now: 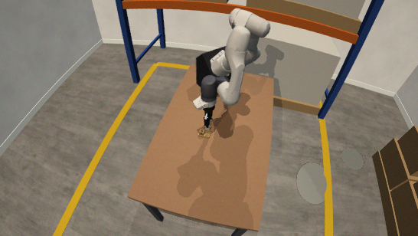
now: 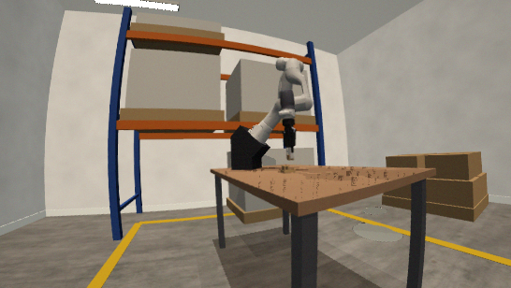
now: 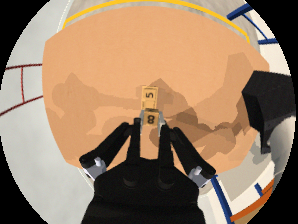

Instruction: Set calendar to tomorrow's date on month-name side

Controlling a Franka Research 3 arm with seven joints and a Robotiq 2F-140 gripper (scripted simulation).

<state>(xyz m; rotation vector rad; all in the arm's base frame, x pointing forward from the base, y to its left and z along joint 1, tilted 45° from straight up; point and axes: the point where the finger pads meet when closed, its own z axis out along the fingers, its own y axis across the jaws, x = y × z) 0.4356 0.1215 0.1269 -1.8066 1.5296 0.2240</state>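
Now: the wooden tray 1 cm ahead of my hand, 2 cm to the right of it and 10 cm below it.
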